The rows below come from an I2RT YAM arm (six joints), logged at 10 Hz.
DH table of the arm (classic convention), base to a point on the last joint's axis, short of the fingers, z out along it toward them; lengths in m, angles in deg. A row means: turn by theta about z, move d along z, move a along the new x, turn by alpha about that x. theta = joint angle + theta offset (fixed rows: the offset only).
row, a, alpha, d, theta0
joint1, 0.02, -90, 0.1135, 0
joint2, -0.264, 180, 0, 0
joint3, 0.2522, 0, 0, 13.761
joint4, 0.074, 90, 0, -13.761
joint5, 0, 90, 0, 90
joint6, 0, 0, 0.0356, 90
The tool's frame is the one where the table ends.
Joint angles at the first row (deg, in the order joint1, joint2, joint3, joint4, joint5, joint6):
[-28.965, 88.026, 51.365, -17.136, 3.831, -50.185]
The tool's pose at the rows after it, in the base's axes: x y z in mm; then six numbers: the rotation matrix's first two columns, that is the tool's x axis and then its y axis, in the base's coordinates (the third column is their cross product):
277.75, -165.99, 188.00, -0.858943, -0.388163, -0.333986, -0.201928, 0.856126, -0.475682
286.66, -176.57, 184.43, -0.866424, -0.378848, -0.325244, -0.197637, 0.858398, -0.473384
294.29, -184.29, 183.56, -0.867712, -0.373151, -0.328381, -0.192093, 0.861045, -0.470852
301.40, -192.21, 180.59, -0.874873, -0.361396, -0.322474, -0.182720, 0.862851, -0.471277
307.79, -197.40, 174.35, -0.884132, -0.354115, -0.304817, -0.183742, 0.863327, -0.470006
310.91, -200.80, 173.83, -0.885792, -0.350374, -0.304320, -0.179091, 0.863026, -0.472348
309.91, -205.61, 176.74, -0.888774, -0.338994, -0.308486, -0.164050, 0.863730, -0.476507
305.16, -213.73, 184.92, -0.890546, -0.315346, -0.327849, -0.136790, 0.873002, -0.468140
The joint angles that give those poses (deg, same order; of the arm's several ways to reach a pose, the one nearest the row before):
[-30.517, 91.865, 54.723, -17.443, 3.149, -50.509]
[-31.283, 95.087, 57.417, -17.412, 3.296, -50.801]
[-31.747, 97.363, 59.762, -17.479, 3.014, -50.801]
[-32.183, 99.799, 61.940, -17.467, 3.449, -50.647]
[-32.257, 102.231, 63.567, -17.505, 4.288, -50.669]
[-32.429, 103.158, 64.570, -17.481, 4.449, -50.631]
[-33.133, 103.165, 65.199, -17.705, 4.493, -50.537]
[-34.683, 102.488, 66.281, -19.081, 3.386, -50.122]

